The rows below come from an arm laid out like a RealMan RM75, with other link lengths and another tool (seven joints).
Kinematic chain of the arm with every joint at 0, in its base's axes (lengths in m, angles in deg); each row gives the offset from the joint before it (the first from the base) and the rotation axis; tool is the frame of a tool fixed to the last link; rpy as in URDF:
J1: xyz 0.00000 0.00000 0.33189 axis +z
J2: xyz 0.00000 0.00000 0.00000 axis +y
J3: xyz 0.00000 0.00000 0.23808 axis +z
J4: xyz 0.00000 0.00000 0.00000 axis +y
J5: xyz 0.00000 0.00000 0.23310 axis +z
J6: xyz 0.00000 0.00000 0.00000 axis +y
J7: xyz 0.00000 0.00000 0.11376 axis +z
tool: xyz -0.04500 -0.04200 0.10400 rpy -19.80 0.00 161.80
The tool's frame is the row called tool.
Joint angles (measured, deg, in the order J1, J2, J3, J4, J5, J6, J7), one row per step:
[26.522, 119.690, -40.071, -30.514, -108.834, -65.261, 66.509]
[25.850, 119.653, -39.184, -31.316, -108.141, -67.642, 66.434]
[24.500, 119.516, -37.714, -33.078, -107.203, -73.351, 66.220]
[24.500, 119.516, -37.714, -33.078, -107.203, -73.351, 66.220]
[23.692, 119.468, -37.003, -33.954, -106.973, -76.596, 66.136]
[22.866, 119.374, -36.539, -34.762, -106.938, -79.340, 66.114]
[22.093, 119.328, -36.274, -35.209, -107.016, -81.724, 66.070]
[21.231, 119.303, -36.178, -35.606, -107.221, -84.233, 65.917]
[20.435, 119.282, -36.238, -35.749, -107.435, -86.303, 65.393]
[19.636, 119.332, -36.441, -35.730, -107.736, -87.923, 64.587]
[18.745, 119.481, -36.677, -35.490, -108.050, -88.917, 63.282]
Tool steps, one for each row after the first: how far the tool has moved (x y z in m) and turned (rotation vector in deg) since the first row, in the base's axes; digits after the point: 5 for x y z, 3 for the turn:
[-0.00312, -0.00334, 0.00689, 0.447, 1.715, 0.786]
[-0.01250, -0.01296, 0.01913, 0.485, 4.924, 3.388]
[-0.01250, -0.01296, 0.01913, 0.485, 4.924, 3.388]
[-0.01719, -0.02007, 0.02423, 0.118, 6.539, 4.855]
[-0.02004, -0.02718, 0.02833, -0.373, 7.658, 6.032]
[-0.02199, -0.03469, 0.02971, -1.135, 8.690, 6.936]
[-0.02402, -0.04357, 0.02970, -2.201, 9.656, 7.947]
[-0.02548, -0.05215, 0.02844, -3.207, 10.294, 8.946]
[-0.02607, -0.06069, 0.02564, -4.182, 10.627, 9.830]
[-0.02484, -0.06921, 0.02163, -4.844, 10.576, 10.505]

